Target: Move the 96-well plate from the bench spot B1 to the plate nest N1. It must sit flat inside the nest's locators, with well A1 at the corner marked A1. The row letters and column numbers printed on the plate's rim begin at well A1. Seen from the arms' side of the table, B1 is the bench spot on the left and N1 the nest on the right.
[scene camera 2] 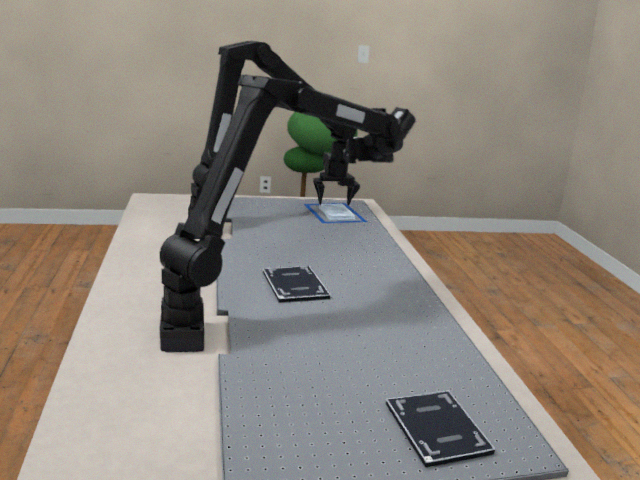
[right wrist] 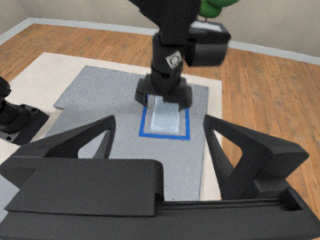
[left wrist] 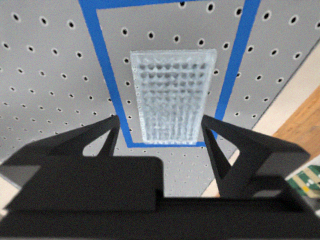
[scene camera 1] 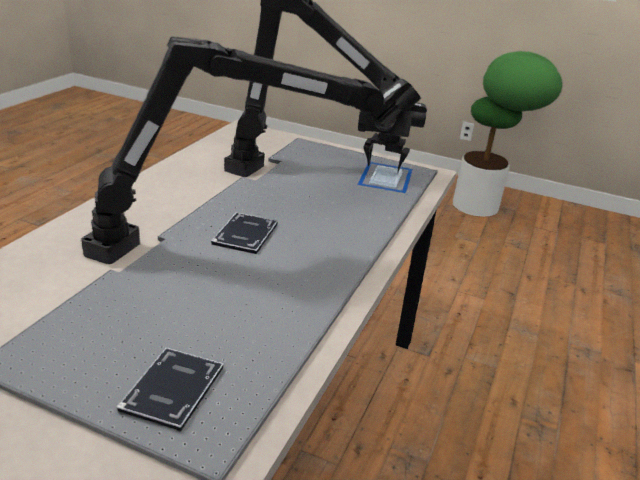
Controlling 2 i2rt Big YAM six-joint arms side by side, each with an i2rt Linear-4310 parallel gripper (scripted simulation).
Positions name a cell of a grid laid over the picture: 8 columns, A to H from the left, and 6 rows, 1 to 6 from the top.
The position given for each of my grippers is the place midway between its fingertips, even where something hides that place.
Note:
In view: my left gripper (scene camera 2: E3), my right gripper (scene camera 1: E2), a clear 96-well plate (left wrist: E3), a dark nest (scene camera 2: F6) and a dark nest (scene camera 2: D4).
The clear 96-well plate also shows in the right wrist view (right wrist: E4). My left gripper is seen too in the right wrist view (right wrist: E3), in the left wrist view (left wrist: E3) and in scene camera 1 (scene camera 1: E3). My right gripper also shows in scene camera 2 (scene camera 2: E2) and in the right wrist view (right wrist: D3).

